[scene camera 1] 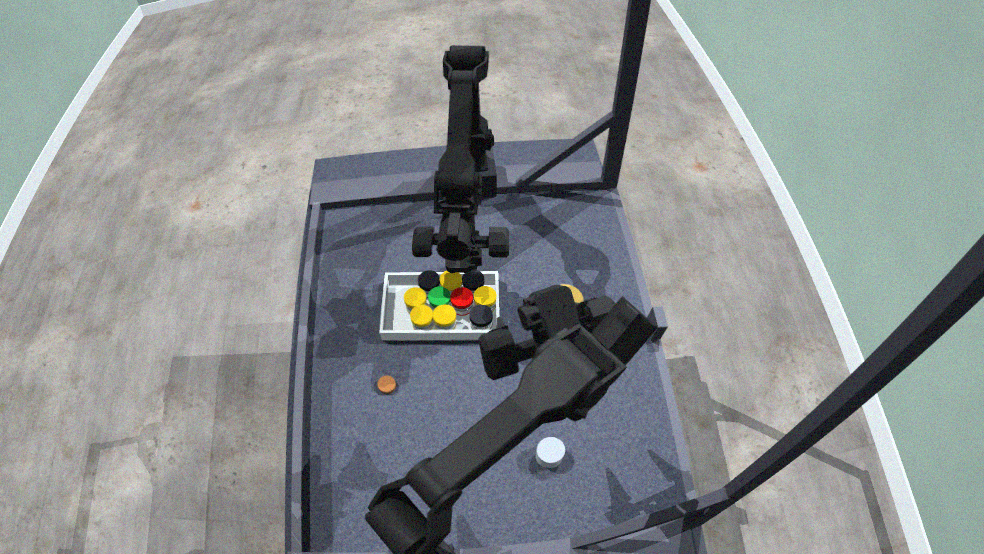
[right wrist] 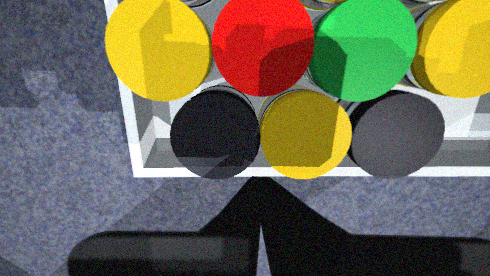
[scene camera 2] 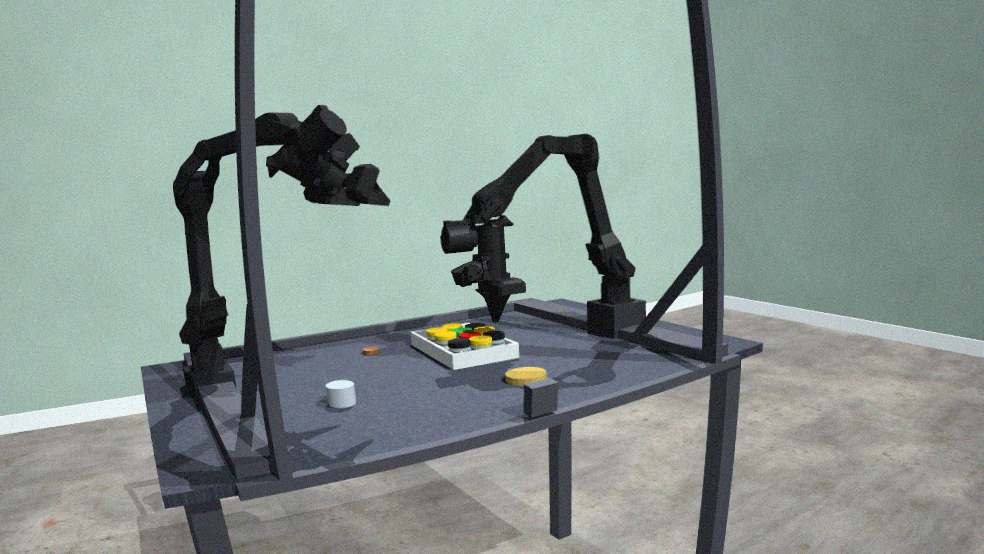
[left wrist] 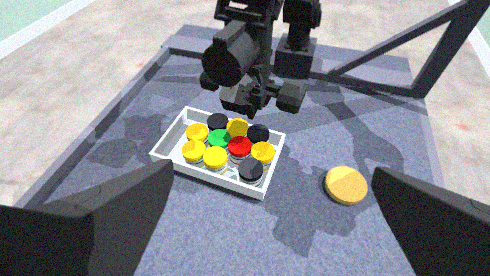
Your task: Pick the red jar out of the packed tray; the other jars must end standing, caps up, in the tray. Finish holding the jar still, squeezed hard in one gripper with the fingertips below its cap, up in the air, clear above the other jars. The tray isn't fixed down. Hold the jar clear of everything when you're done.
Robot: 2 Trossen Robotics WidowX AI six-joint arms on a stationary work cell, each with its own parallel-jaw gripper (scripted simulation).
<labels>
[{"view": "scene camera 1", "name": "left gripper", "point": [529,310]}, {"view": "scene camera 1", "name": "right gripper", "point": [462,267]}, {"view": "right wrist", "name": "right gripper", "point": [259,185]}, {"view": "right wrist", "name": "yellow jar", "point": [304,134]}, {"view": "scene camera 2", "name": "left gripper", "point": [374,203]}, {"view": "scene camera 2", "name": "right gripper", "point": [495,321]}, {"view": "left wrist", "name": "left gripper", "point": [272,172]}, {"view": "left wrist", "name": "right gripper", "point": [251,117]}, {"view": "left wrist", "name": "yellow disc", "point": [344,184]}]
</labels>
